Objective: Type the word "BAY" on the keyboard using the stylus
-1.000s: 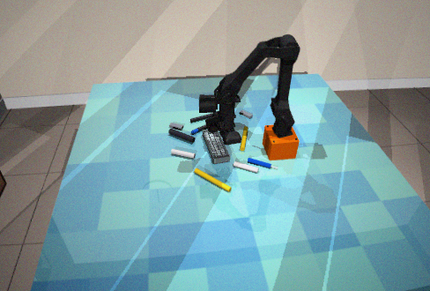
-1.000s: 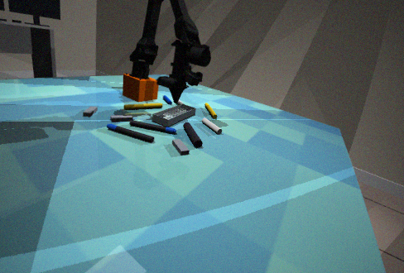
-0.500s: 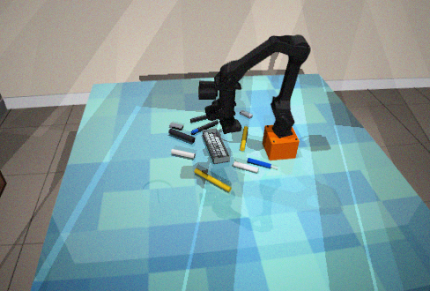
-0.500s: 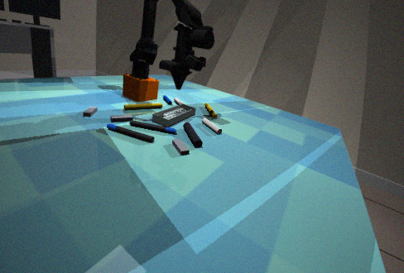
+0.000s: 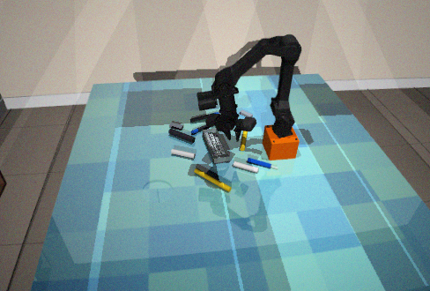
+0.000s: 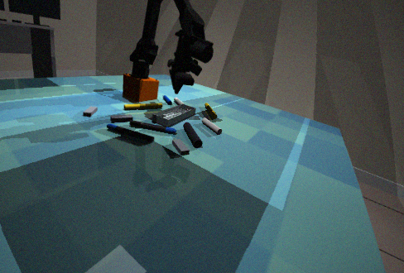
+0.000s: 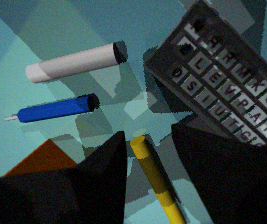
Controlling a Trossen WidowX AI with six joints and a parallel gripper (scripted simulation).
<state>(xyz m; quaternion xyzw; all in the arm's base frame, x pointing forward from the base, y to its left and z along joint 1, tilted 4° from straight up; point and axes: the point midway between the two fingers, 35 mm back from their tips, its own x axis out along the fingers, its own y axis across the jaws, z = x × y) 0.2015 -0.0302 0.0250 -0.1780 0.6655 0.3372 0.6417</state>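
Right now my gripper tip is 100 mm to the right of the blue stylus, 100 mm past it and 70 mm above it. The rest, counted from my gripper tip: black marker 170 mm to the right, 160 mm ahead, 60 mm below.
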